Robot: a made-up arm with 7 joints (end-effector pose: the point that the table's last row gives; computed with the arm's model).
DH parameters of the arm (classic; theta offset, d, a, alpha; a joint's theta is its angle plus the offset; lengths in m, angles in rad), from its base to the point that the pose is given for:
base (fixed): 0 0 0 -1.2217
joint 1: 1.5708 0 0 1.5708
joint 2: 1.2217 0 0 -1.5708
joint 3: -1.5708 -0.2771 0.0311 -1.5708
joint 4: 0 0 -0.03 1.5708
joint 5: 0 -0.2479 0 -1.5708
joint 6: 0 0 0 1.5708
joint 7: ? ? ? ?
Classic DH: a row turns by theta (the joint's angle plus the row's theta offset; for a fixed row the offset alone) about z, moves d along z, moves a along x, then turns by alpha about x.
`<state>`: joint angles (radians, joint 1 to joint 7).
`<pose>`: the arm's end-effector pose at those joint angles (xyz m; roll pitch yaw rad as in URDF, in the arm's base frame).
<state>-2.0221 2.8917 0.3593 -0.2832 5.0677 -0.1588 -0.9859</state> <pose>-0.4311 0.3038 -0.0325 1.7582 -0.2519 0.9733</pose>
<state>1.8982 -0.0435 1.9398 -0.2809 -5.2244 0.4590 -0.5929</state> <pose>-0.4738 -0.1950 0.1290 1.2997 -1.2091 1.9938</pose>
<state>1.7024 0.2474 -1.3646 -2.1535 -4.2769 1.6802 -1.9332</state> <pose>-0.1452 -0.2374 -0.1219 -2.6992 0.0017 1.1858</pose>
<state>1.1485 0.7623 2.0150 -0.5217 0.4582 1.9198 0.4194</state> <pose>-0.4036 0.3326 -0.0075 0.2056 0.0569 2.7653</pose>
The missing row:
joint 7: 0 0 0 0
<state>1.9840 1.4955 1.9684 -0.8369 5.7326 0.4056 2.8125</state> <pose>0.0049 0.4407 0.2459 -2.5522 -0.6714 -2.5328</pose>
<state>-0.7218 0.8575 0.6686 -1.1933 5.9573 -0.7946 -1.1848</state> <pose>0.3264 0.3338 0.0435 3.0030 0.3319 -0.9442</pose>
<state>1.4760 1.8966 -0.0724 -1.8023 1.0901 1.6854 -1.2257</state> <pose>0.0005 0.3296 -0.1777 -1.7285 0.4570 -2.0907</pose>
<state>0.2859 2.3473 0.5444 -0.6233 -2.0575 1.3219 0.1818</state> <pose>0.2024 0.3151 0.3586 -2.3232 -0.3804 0.6543</pose>
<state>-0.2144 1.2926 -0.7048 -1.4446 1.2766 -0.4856 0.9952</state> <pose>0.2761 0.2586 -0.2141 -1.5390 -0.6281 1.3915</pose>
